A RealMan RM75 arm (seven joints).
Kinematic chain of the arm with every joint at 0, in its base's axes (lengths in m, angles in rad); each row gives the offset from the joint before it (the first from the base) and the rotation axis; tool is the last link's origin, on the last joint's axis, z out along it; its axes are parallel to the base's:
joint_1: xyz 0 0 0.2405 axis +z
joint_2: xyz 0 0 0 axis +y
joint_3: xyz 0 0 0.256 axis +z
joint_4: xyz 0 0 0 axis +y
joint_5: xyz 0 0 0.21 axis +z
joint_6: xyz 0 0 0 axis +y
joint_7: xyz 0 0 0.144 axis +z
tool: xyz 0 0 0
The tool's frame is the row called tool.
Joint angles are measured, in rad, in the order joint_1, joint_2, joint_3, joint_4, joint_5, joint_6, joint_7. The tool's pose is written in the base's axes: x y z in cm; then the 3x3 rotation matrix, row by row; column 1 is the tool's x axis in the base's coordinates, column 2 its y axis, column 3 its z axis. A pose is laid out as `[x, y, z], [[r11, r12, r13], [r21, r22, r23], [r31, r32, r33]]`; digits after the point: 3 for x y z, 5 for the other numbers.
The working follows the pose.
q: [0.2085 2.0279 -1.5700 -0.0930 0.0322 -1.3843 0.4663]
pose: [38.844, 24.858, 3.350], [[0.59740, -0.79437, -0.10997], [0.05634, -0.09522, 0.99386], [-0.79997, -0.59992, -0.01213]]
Where each joint sits with the arm in this pose, in the base's axes (m; each line is computed from the numbers above, not from the rounded line before):
joint_1: 0.0000 0.0000 0.2405
joint_2: 0.0000 0.0000 0.2405
joint_3: 0.2247 0.0475 0.1275
joint_4: 0.2247 0.0475 0.1275
joint_5: 0.4043 0.1055 0.0352
joint_6: 0.4043 0.1055 0.0352
joint_7: 0.3884 0.2486 0.0335
the tool: 0.3884 0.2486 0.0335

